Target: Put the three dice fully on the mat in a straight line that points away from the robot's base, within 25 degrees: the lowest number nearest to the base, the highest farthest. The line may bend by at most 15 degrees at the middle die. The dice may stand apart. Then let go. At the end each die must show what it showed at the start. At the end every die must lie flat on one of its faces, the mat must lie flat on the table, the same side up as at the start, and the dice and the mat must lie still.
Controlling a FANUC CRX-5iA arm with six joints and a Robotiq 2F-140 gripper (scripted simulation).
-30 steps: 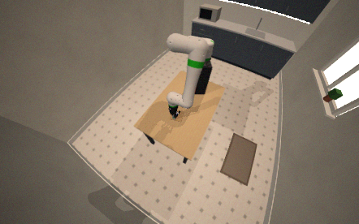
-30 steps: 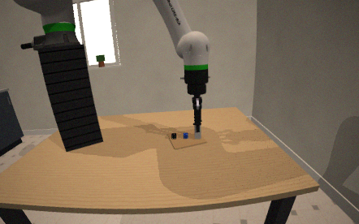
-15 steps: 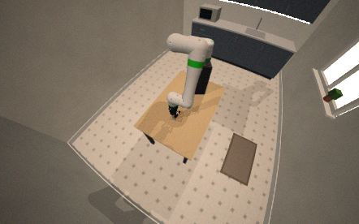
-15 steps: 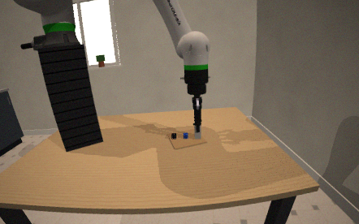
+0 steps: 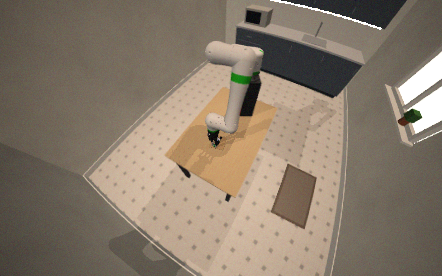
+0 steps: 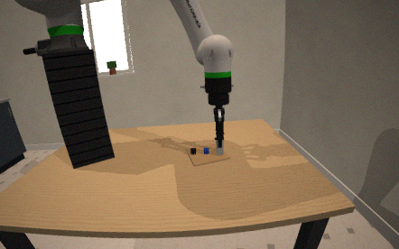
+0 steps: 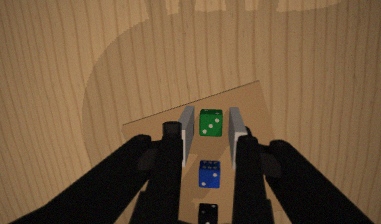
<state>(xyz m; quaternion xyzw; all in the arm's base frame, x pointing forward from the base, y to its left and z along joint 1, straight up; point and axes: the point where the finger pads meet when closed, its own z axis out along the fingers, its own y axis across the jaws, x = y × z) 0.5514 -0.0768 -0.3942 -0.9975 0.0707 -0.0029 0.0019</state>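
My hand is 30 mm above the green die. The rest, counted from my hand: blue die 50 mm behind, 10 mm to the left, 30 mm below; black die 100 mm behind, 10 mm to the left, 30 mm below; tan mat 50 mm behind, 10 mm to the left, 40 mm below.
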